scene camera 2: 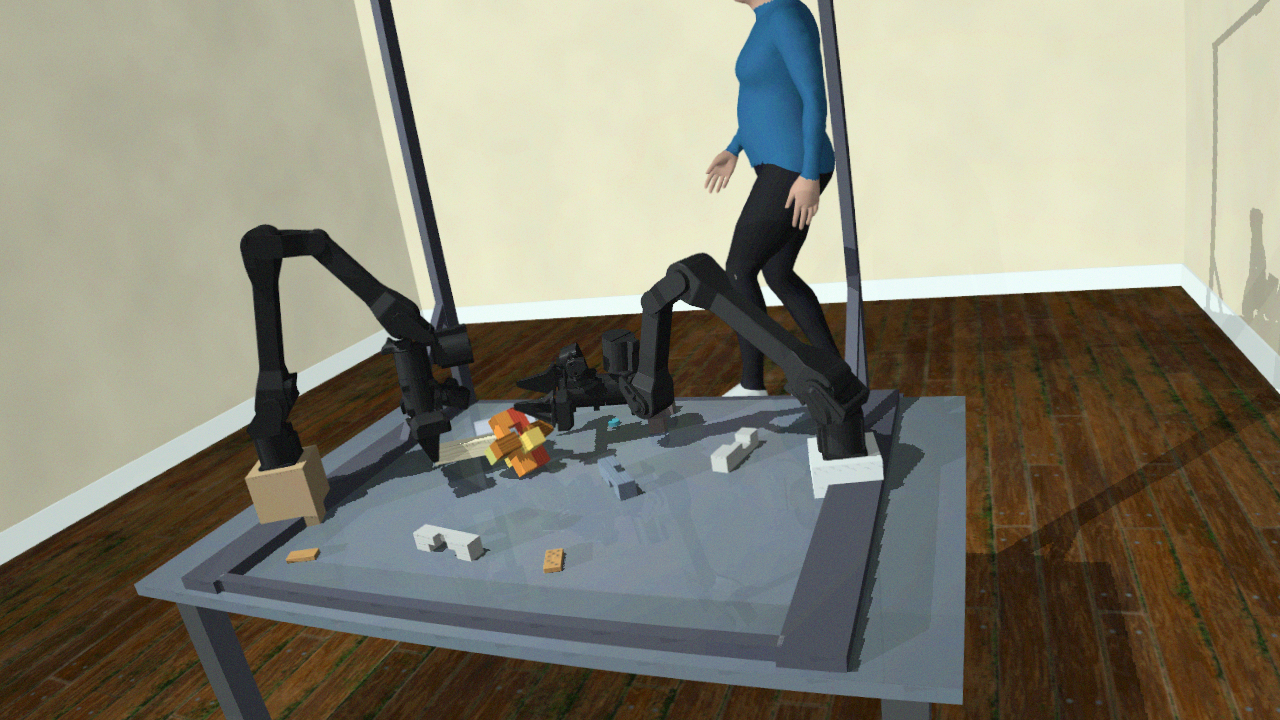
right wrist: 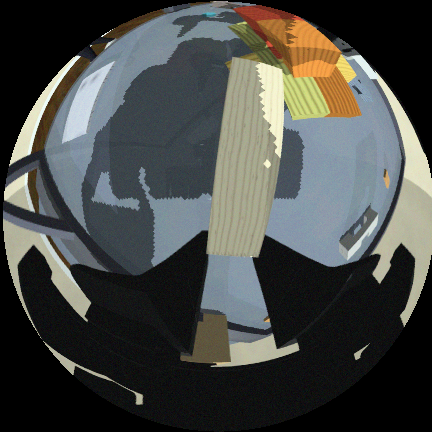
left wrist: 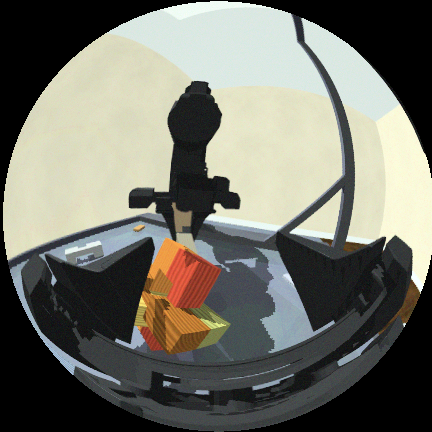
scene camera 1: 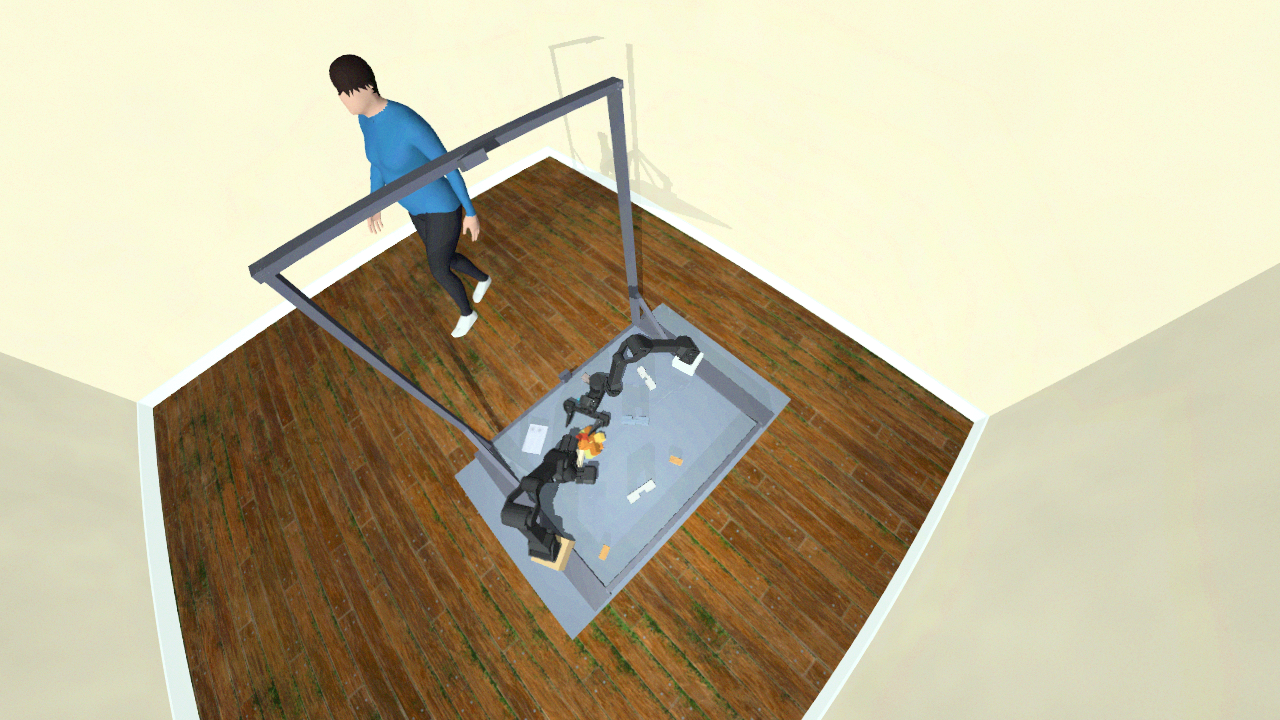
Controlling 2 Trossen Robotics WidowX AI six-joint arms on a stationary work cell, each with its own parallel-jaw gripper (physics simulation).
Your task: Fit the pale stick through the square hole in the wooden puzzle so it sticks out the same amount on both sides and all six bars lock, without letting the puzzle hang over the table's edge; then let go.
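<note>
The wooden puzzle, of orange, red and yellow-green bars, sits tilted at mid-table. My right gripper is shut on the near end of the pale stick, which points toward the puzzle. In the right wrist view the stick's far end overlaps the puzzle's near bars; whether it is in the square hole is hidden. My left gripper is open beside the puzzle, which shows nearer its left-hand finger in the left wrist view.
A white notched block and two orange pieces lie nearer the front edge. A blue-grey block and another pale block lie right of the puzzle. A white panel lies near the table's far edge.
</note>
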